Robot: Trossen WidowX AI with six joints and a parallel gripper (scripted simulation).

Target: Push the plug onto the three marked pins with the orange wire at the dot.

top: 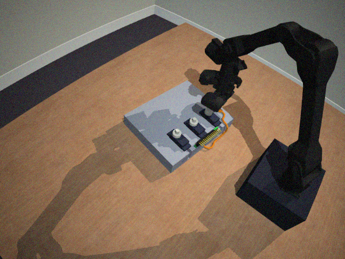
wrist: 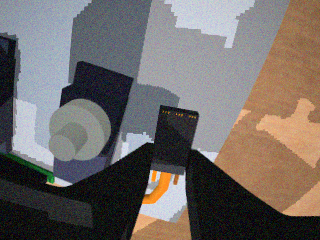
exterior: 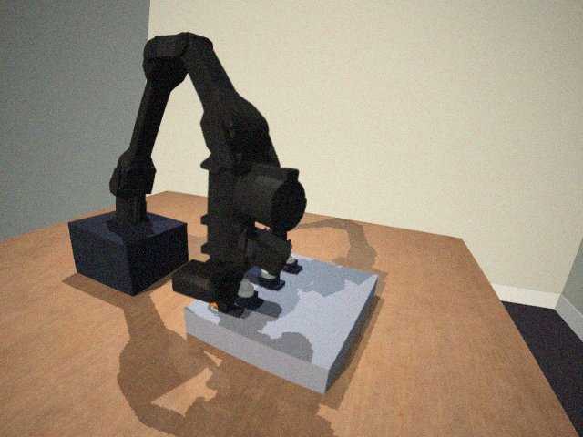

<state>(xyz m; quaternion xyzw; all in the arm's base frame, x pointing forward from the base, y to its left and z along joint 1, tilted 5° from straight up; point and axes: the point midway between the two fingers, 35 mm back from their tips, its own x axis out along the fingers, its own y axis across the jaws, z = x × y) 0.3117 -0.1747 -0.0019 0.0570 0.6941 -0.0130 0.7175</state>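
Right now my gripper tip is 100 mm to the right of the green mark, 40 mm past it and 10 mm below it. From my gripper tip the other things lie so: pin strip: 130 mm to the left, 30 mm behind; then grey holder block: 130 mm ahead, 90 mm to the left, 40 mm below.
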